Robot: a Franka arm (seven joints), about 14 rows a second.
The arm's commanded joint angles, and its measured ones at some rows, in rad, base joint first. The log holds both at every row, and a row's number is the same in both.
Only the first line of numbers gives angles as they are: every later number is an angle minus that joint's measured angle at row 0.
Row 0, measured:
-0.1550 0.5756 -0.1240 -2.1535 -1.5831 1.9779 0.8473
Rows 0 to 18, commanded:
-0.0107 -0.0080 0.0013 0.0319 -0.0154 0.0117 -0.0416
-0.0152 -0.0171 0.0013 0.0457 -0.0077 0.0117 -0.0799
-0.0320 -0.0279 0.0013 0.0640 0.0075 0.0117 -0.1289
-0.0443 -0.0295 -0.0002 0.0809 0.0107 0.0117 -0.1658
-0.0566 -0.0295 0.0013 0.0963 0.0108 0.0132 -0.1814
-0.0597 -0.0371 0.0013 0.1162 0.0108 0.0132 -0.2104
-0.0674 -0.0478 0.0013 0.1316 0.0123 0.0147 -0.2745
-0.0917 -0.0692 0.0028 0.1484 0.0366 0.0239 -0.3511
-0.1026 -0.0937 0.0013 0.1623 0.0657 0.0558 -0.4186
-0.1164 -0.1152 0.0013 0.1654 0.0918 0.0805 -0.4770
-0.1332 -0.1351 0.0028 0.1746 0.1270 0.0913 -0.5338
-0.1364 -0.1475 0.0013 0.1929 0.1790 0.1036 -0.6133
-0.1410 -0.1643 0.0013 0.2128 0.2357 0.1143 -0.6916
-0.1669 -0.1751 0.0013 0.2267 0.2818 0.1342 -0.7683
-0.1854 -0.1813 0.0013 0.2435 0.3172 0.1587 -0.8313
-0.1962 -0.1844 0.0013 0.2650 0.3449 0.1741 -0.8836
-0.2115 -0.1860 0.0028 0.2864 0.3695 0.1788 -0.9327
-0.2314 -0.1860 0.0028 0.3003 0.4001 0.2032 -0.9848
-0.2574 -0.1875 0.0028 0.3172 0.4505 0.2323 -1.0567
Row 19, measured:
-0.2154 -0.1815 -0.0026 0.2875 0.3824 0.1872 -0.9471
